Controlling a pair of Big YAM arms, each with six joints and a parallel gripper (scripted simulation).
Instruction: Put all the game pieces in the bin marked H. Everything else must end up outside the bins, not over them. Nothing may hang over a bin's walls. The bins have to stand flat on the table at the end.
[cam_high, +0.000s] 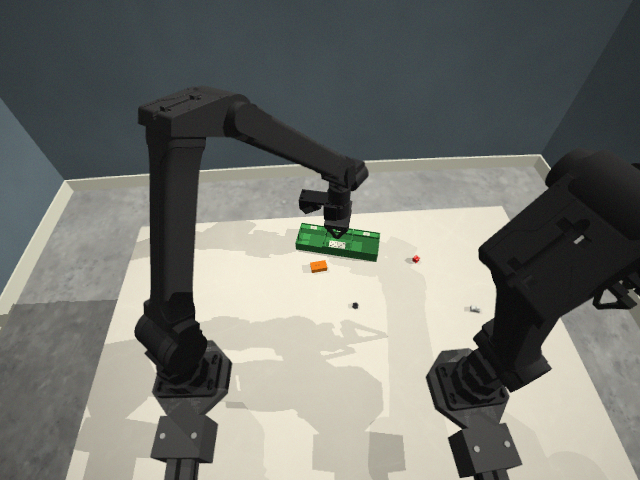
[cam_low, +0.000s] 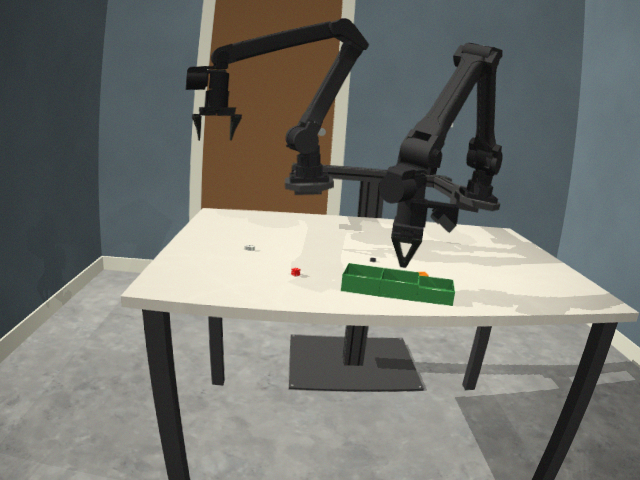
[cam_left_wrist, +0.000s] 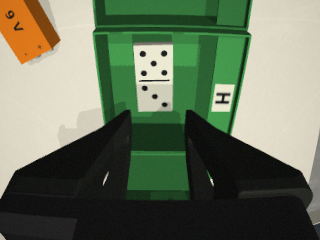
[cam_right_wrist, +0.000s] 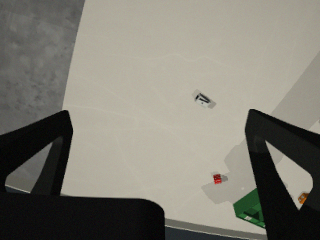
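Now: the green bin row 10 mm ahead of my left hand and 50 mm below it. Also, from my left hand: orange block: 80 mm behind, 40 mm to the left, 60 mm below; then white domino: 60 mm below; then black piece: 200 mm behind, 50 mm to the right, 70 mm below.
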